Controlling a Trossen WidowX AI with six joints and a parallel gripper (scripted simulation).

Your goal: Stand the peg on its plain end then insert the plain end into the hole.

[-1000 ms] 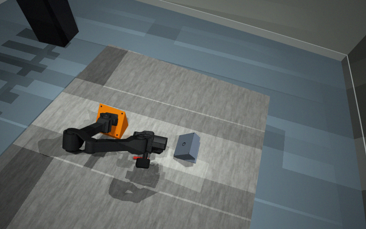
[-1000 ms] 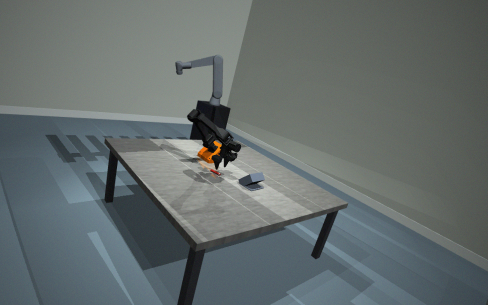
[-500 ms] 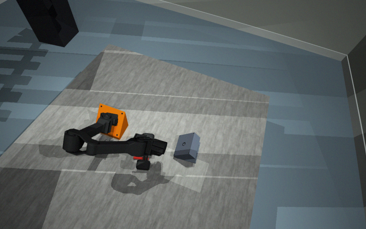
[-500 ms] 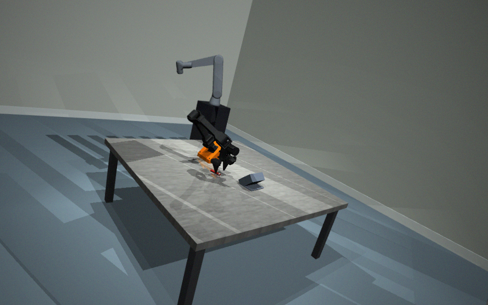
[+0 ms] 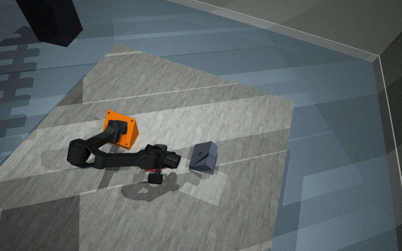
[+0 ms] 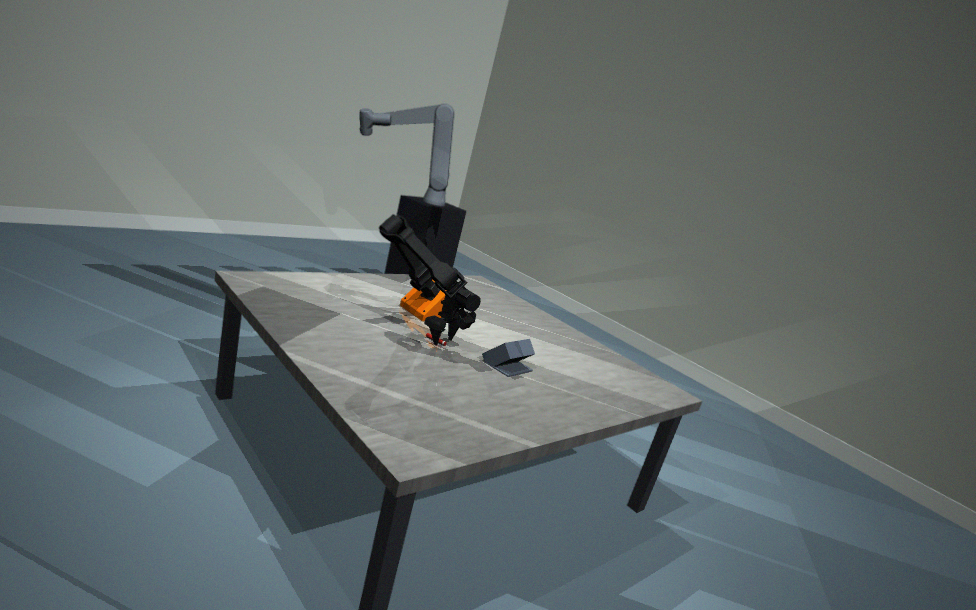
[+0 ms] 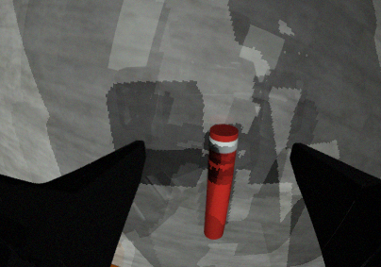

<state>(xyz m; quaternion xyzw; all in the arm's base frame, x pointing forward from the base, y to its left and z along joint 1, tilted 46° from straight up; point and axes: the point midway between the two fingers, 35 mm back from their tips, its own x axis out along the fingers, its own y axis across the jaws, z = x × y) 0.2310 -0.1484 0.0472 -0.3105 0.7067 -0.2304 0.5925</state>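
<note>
Now: the red peg 10 mm behind my gripper tip. Round my gripper tip: grey sloped panel (200 mm ahead, 110 mm to the left, 30 mm above).
</note>
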